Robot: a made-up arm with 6 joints.
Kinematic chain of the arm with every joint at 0, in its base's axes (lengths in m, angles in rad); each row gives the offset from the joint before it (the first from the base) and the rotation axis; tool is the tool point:
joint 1: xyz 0 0 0.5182 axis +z
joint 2: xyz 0.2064 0 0 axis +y
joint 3: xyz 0 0 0.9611 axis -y
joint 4: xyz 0 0 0.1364 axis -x
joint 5: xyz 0.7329 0 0 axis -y
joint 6: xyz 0.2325 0 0 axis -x
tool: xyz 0 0 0
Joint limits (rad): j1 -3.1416..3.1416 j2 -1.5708..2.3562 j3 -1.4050..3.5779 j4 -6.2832..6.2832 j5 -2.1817..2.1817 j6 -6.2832..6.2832
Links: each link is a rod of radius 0.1 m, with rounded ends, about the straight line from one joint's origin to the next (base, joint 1, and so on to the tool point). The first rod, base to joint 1, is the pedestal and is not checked.
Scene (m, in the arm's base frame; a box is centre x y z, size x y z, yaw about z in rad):
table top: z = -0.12
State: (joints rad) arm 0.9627 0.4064 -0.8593 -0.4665 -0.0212 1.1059
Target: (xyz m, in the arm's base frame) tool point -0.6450 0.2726 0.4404
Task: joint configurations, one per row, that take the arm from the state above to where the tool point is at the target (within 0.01 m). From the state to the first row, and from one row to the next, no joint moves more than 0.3 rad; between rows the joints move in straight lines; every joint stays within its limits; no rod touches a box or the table.
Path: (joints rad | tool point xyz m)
1: 1.2475 0.4117 -0.9019 -0.4922 -0.0798 1.1059 | 0.2943 0.9059 0.4966
2: 1.5323 0.4170 -0.9445 -0.5178 -0.1383 1.1059 | 0.0189 0.9019 0.4773
3: 1.8171 0.4223 -0.9871 -0.5435 -0.1969 1.1059 | -0.2303 0.8195 0.4621
4: 2.1018 0.4276 -1.0297 -0.5691 -0.2554 1.1059 | -0.4323 0.6736 0.4509
5: 2.3866 0.4329 -1.0723 -0.5948 -0.3140 1.1059 | -0.5730 0.4839 0.4437
6: 2.6714 0.4382 -1.1149 -0.6204 -0.3726 1.1059 | -0.6450 0.2726 0.4404

